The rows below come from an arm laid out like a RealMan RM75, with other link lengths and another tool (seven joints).
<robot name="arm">
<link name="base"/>
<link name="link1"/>
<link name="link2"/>
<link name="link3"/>
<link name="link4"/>
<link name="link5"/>
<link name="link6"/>
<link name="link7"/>
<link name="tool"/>
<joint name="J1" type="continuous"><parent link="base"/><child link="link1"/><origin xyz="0.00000 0.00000 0.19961" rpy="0.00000 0.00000 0.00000"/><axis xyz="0 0 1"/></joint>
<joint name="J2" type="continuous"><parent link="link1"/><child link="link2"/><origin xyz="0.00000 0.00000 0.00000" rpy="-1.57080 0.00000 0.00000"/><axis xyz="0 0 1"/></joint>
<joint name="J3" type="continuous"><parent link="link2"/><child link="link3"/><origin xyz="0.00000 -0.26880 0.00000" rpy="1.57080 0.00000 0.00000"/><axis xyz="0 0 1"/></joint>
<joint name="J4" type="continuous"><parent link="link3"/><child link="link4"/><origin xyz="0.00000 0.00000 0.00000" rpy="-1.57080 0.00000 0.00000"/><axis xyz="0 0 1"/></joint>
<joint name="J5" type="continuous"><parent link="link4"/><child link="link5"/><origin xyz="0.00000 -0.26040 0.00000" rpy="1.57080 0.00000 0.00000"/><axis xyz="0 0 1"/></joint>
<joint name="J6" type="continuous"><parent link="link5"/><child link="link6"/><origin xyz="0.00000 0.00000 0.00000" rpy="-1.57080 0.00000 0.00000"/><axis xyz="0 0 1"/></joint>
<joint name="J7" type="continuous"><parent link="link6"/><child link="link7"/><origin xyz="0.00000 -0.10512 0.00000" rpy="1.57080 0.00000 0.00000"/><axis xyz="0 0 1"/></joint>
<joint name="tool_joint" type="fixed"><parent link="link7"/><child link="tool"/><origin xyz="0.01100 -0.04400 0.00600" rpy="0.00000 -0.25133 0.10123"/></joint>
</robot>
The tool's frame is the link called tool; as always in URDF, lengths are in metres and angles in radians. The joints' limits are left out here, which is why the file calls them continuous.
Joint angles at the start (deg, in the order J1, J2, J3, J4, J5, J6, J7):
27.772, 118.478, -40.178, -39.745, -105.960, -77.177, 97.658
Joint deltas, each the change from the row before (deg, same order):
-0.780, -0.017, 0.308, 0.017, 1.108, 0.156, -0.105
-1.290, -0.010, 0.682, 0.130, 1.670, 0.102, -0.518
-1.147, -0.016, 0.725, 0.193, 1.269, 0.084, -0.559
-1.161, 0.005, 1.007, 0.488, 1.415, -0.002, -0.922
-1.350, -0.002, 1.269, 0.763, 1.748, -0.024, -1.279
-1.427, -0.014, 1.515, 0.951, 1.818, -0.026, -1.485
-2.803, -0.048, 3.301, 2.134, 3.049, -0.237, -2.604
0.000, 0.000, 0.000, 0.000, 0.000, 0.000, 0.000
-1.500, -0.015, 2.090, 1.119, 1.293, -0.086, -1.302
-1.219, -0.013, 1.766, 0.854, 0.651, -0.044, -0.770
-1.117, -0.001, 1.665, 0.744, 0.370, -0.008, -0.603
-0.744, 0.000, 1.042, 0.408, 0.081, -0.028, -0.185
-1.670, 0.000, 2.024, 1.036, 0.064, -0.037, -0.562
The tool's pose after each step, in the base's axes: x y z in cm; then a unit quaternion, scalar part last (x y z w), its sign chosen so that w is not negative. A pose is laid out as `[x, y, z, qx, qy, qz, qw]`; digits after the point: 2 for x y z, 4 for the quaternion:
[37.76, 39.81, 0.71, -0.7757, 0.4031, 0.4091, 0.2617]
[38.62, 39.06, 1.04, -0.7625, 0.4082, 0.4207, 0.2737]
[39.45, 38.34, 1.34, -0.7511, 0.4126, 0.4294, 0.2849]
[40.35, 37.52, 1.58, -0.7382, 0.4163, 0.4397, 0.2972]
[41.43, 36.49, 1.84, -0.7223, 0.4200, 0.4520, 0.3124]
[42.61, 35.32, 2.12, -0.7044, 0.4234, 0.4643, 0.3301]
[44.96, 32.71, 2.54, -0.6667, 0.4328, 0.4849, 0.3648]
[44.96, 32.71, 2.54, -0.6667, 0.4328, 0.4849, 0.3648]
[46.24, 31.16, 2.79, -0.6452, 0.4378, 0.4934, 0.3855]
[47.27, 29.83, 2.96, -0.6278, 0.4437, 0.4978, 0.4016]
[48.19, 28.56, 3.08, -0.6120, 0.4496, 0.5002, 0.4161]
[48.76, 27.70, 3.15, -0.6020, 0.4544, 0.5011, 0.4244]
[49.95, 25.77, 3.12, -0.5818, 0.4651, 0.5007, 0.4410]

